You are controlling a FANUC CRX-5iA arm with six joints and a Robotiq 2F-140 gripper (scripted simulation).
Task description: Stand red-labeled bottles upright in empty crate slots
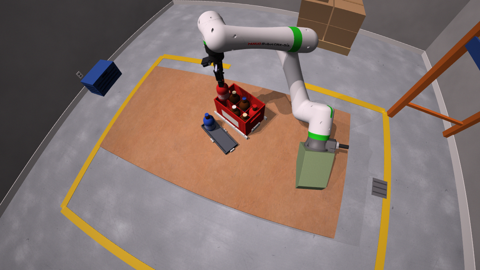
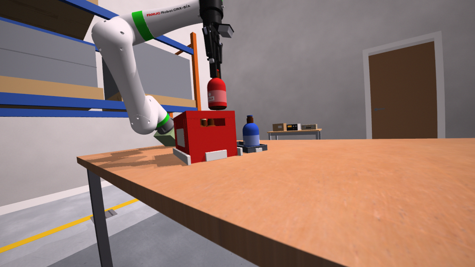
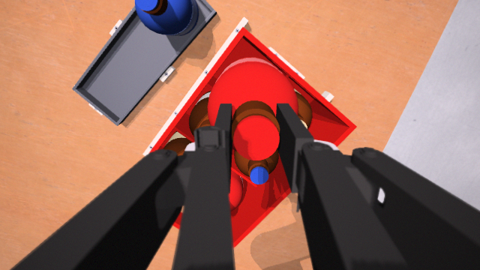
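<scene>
The red crate is 26 cm below my hand and 10 cm behind it. The rest, counted from my hand: grey tray (33 cm below, 18 cm to the left, 1 cm behind); then blue-labeled bottle (26 cm below, 13 cm to the left, 7 cm ahead).
</scene>
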